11 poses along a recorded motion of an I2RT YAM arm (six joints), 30 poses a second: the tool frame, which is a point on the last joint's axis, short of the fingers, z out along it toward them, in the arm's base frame.
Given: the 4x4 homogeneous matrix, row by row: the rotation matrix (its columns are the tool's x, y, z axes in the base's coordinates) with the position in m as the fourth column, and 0 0 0 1 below. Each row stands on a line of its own.
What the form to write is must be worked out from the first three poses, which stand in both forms.
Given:
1:
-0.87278 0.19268 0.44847 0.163
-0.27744 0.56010 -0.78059 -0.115
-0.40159 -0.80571 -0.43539 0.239
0 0 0 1
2:
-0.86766 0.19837 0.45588 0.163
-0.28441 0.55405 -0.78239 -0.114
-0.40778 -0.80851 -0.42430 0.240
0 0 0 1
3:
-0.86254 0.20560 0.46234 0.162
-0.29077 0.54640 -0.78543 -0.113
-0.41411 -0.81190 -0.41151 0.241
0 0 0 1
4:
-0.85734 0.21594 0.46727 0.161
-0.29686 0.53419 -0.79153 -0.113
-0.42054 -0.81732 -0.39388 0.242
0 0 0 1
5:
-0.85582 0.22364 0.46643 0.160
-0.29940 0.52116 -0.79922 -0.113
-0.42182 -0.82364 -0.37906 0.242
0 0 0 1
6:
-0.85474 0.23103 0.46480 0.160
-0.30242 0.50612 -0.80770 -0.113
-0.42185 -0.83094 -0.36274 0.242
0 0 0 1
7:
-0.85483 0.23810 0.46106 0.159
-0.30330 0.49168 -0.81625 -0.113
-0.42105 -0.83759 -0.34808 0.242
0 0 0 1
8:
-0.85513 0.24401 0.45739 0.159
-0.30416 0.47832 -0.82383 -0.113
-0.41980 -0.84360 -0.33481 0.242
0 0 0 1
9:
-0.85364 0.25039 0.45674 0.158
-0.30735 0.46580 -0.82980 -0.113
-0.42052 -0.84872 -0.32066 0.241
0 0 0 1
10:
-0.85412 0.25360 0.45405 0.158
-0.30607 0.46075 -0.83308 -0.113
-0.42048 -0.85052 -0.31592 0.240
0 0 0 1
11:
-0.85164 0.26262 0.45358 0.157
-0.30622 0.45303 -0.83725 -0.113
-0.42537 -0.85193 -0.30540 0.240
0 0 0 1
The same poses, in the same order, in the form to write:
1:
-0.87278 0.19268 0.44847 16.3
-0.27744 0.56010 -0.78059 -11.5
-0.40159 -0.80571 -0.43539 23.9
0 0 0 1

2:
-0.86766 0.19837 0.45588 16.3
-0.28441 0.55405 -0.78239 -11.4
-0.40778 -0.80851 -0.42430 24.0
0 0 0 1

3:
-0.86254 0.20560 0.46234 16.2
-0.29077 0.54640 -0.78543 -11.3
-0.41411 -0.81190 -0.41151 24.1
0 0 0 1

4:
-0.85734 0.21594 0.46727 16.1
-0.29686 0.53419 -0.79153 -11.3
-0.42054 -0.81732 -0.39388 24.2
0 0 0 1

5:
-0.85582 0.22364 0.46643 16.0
-0.29940 0.52116 -0.79922 -11.3
-0.42182 -0.82364 -0.37906 24.2
0 0 0 1

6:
-0.85474 0.23103 0.46480 16.0
-0.30242 0.50612 -0.80770 -11.3
-0.42185 -0.83094 -0.36274 24.2
0 0 0 1

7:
-0.85483 0.23810 0.46106 15.9
-0.30330 0.49168 -0.81625 -11.3
-0.42105 -0.83759 -0.34808 24.2
0 0 0 1

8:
-0.85513 0.24401 0.45739 15.9
-0.30416 0.47832 -0.82383 -11.3
-0.41980 -0.84360 -0.33481 24.2
0 0 0 1

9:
-0.85364 0.25039 0.45674 15.8
-0.30735 0.46580 -0.82980 -11.3
-0.42052 -0.84872 -0.32066 24.1
0 0 0 1

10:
-0.85412 0.25360 0.45405 15.8
-0.30607 0.46075 -0.83308 -11.3
-0.42048 -0.85052 -0.31592 24.0
0 0 0 1

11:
-0.85164 0.26262 0.45358 15.7
-0.30622 0.45303 -0.83725 -11.3
-0.42537 -0.85193 -0.30540 24.0
0 0 0 1

